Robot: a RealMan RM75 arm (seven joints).
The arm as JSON. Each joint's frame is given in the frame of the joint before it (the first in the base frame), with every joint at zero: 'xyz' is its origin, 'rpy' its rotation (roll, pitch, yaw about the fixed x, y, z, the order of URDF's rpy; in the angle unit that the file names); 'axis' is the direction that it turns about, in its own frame. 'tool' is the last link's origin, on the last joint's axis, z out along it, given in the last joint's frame.
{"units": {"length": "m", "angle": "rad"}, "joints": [
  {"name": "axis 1", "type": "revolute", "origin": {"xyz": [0.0, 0.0, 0.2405], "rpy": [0.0, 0.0, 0.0]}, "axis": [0.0, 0.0, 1.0]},
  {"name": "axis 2", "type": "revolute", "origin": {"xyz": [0.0, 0.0, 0.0], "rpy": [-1.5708, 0.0, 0.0]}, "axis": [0.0, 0.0, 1.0]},
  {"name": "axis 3", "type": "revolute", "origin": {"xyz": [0.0, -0.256, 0.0], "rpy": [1.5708, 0.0, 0.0]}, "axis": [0.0, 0.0, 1.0]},
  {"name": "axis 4", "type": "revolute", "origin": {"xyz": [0.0, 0.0, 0.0], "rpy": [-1.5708, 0.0, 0.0]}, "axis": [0.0, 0.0, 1.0]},
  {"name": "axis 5", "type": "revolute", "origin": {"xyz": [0.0, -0.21, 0.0], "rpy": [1.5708, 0.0, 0.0]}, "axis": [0.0, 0.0, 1.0]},
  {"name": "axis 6", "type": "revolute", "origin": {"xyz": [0.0, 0.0, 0.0], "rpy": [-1.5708, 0.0, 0.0]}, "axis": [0.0, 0.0, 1.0]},
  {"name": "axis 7", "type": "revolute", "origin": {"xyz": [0.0, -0.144, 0.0], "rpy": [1.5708, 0.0, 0.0]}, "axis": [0.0, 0.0, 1.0]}
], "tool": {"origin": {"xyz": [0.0, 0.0, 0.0], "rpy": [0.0, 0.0, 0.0]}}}
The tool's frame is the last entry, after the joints.
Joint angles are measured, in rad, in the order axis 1, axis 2, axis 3, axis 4, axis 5, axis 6, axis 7. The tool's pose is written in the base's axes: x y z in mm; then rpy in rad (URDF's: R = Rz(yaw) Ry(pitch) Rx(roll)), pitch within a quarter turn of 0, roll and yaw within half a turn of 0. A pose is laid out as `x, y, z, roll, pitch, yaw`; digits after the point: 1 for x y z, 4 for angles.
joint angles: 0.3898 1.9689 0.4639 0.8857 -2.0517 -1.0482 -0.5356
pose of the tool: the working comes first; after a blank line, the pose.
Where each joint sits with the arm in this pose, in the base's axes (m; each line is computed from the numbers above, not from the rounded line before):
axis 1: 0.0000 0.0000 0.2405
axis 2: 0.0000 0.0000 0.2405
axis 3: 0.2183 0.0897 0.1413
axis 4: 0.2183 0.0897 0.1413
axis 5: 0.2518 0.1821 -0.0443
axis 6: 0.2518 0.1821 -0.0443
axis 7: 0.1874 0.3072 -0.0750
the tool: 0.1874 0.3072 -0.0750

187.4, 307.2, -75.0, -1.8339, 0.6113, 0.3222
